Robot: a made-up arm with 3 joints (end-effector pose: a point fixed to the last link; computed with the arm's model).
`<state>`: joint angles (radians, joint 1 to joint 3).
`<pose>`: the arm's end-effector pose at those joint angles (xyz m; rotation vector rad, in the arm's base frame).
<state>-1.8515 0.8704 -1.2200</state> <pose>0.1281 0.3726 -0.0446 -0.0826 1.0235 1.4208</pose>
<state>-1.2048 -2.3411 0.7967</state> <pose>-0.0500 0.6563 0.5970 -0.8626 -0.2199 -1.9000</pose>
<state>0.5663 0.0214 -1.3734</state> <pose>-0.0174 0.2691 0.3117 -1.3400 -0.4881 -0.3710</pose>
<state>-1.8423 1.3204 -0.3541</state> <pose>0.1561 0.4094 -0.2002 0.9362 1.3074 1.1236</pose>
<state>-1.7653 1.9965 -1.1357</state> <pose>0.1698 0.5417 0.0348 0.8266 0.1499 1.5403</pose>
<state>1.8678 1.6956 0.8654</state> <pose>-0.2286 0.5470 0.5429 -0.8826 -0.6832 1.4496</pose>
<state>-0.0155 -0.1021 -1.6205</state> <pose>0.0634 0.2800 0.2486 -1.6197 0.0947 -0.0662</pose>
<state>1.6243 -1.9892 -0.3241</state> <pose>-0.2237 0.4247 -0.2129 1.3248 -0.7289 -1.5528</pose>
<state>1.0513 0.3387 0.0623</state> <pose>-0.0968 0.0606 0.4235 -0.1219 -1.0300 0.3388</pose>
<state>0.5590 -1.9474 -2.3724</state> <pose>-0.1110 0.3375 0.0211 -1.0438 1.7055 -1.1108</pose>
